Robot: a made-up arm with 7 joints.
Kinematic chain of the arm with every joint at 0, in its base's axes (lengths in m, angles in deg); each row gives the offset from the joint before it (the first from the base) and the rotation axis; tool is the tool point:
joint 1: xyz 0 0 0.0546 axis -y
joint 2: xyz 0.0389 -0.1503 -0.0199 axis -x
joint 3: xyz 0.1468 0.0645 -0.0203 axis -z
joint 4: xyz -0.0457 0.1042 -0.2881 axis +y
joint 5: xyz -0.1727 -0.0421 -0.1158 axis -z
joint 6: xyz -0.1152 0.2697 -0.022 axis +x
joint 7: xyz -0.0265 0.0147 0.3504 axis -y
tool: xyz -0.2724 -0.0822 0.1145
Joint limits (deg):
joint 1: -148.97..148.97
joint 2: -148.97..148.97
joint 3: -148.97..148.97
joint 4: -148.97..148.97
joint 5: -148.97..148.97
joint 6: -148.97..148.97
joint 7: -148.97..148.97
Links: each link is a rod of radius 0.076 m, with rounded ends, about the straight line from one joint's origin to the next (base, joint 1, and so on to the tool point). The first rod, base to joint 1, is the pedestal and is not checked.
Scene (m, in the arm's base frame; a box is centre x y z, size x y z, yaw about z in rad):
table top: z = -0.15
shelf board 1: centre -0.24 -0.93 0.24 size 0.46 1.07 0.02 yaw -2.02
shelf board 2: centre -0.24 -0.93 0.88 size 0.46 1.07 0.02 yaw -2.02
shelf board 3: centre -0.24 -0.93 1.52 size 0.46 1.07 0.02 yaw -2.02
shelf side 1: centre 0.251 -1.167 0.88 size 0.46 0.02 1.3 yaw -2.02
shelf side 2: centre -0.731 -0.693 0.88 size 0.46 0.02 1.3 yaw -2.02
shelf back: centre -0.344 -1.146 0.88 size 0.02 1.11 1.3 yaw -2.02
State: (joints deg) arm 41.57 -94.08 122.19 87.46 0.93 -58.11 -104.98
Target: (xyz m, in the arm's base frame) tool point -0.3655 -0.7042 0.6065
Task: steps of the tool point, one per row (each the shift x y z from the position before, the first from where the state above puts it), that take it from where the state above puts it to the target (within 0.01 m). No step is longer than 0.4 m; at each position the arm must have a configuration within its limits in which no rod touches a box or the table.
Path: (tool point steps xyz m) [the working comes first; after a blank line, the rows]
Joints at the target: 89.22 -77.08 95.48 66.37 -65.59 -63.24 -83.39
Straight joint move there: clear.

1: -0.0425 -0.2357 0.2482
2: -0.1921 -0.2168 0.2328
3: -0.3179 -0.1712 0.1398
4: -0.3774 -0.1072 -0.0115
5: -0.3452 -0.0355 -0.1789

